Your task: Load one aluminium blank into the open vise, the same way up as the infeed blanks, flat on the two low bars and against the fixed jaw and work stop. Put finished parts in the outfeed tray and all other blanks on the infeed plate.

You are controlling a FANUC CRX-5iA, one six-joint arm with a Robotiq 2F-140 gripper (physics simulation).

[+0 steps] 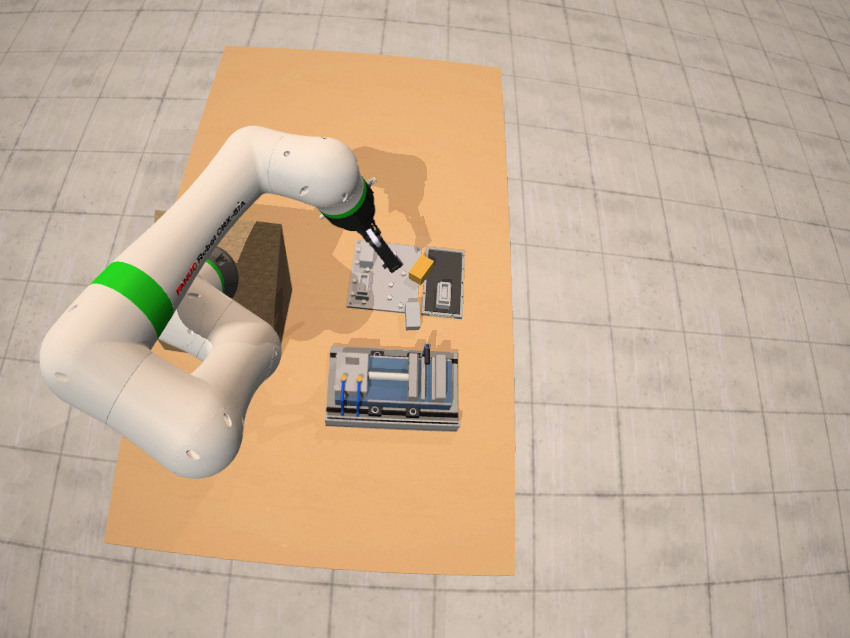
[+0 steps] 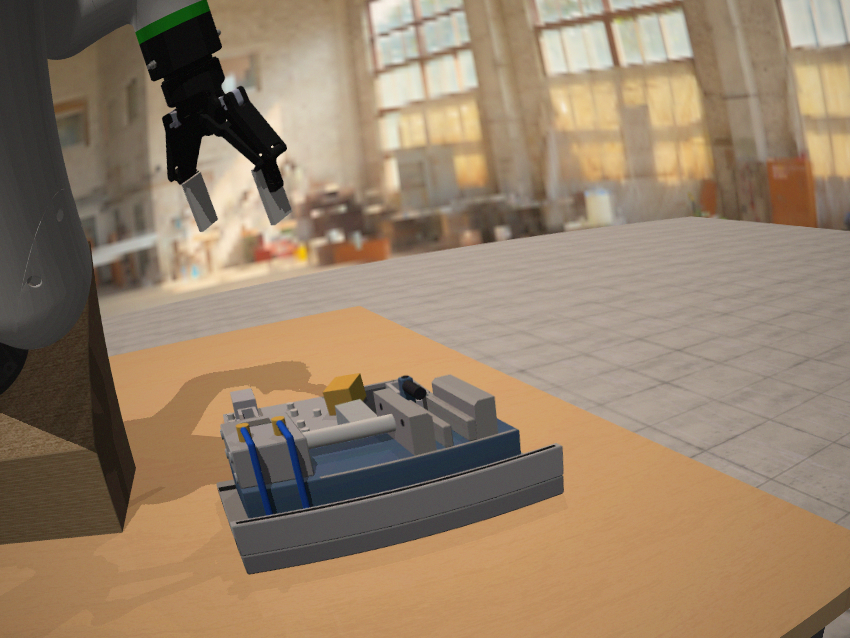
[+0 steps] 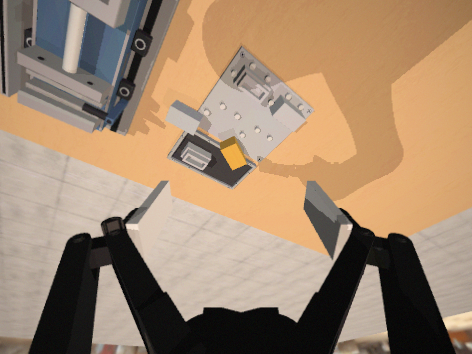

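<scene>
My gripper [image 1: 392, 265] [image 2: 240, 225] [image 3: 238, 194] is open and empty, high above the infeed plate [image 1: 377, 299] [image 3: 256, 114]. A plain grey blank [image 1: 365, 258] [image 3: 289, 114] and a pocketed part [image 1: 363, 284] [image 3: 254, 85] are on that plate. A second grey blank [image 1: 412, 315] [image 2: 357, 412] [image 3: 184, 116] lies at its corner towards the vise. An orange-yellow block [image 1: 421, 269] [image 2: 344, 393] [image 3: 233, 154] sits tilted over the plate-tray border. The outfeed tray [image 1: 446, 264] [image 3: 218, 174] holds a pocketed part [image 1: 444, 293] [image 3: 196, 156]. The vise [image 1: 387, 398] [image 2: 425, 464] is open; no blank shows between its jaws.
The vise's work stop [image 1: 427, 353] [image 2: 414, 388] stands at its side facing the plate and tray. Two blue hoses [image 1: 342, 398] [image 2: 255, 470] rise at the vise's other end. Several small pegs stick up from the infeed plate. The arm's wooden pedestal [image 1: 264, 257] [image 2: 54, 480] stands nearby.
</scene>
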